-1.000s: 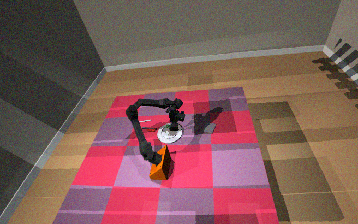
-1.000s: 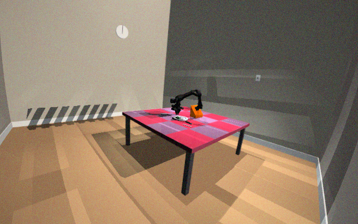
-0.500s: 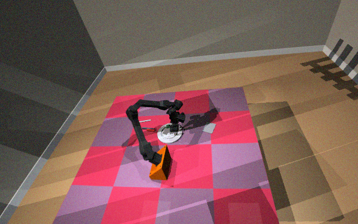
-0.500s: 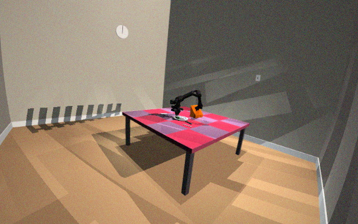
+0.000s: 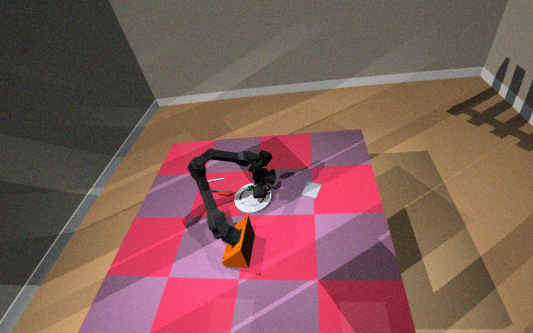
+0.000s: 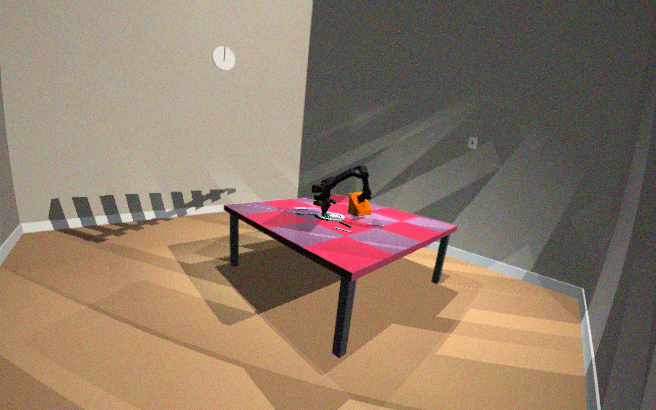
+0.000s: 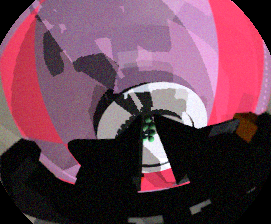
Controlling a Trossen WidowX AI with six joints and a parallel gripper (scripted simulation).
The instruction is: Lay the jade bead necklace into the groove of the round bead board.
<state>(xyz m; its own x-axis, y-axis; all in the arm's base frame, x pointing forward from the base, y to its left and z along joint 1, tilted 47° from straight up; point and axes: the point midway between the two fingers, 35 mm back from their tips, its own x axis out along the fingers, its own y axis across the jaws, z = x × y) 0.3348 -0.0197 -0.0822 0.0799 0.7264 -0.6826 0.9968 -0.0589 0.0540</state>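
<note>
My gripper tip is now 20 mm past the round white bead board, 60 mm to the right of it and 10 mm above it. The rest, counted from my gripper tip: red-handled tool 30 mm ahead, 230 mm to the left, 10 mm below; then flat grey pad 20 mm ahead, 250 mm to the right, 10 mm below; then thin white rod 140 mm ahead, 300 mm to the left, 10 mm below.
</note>
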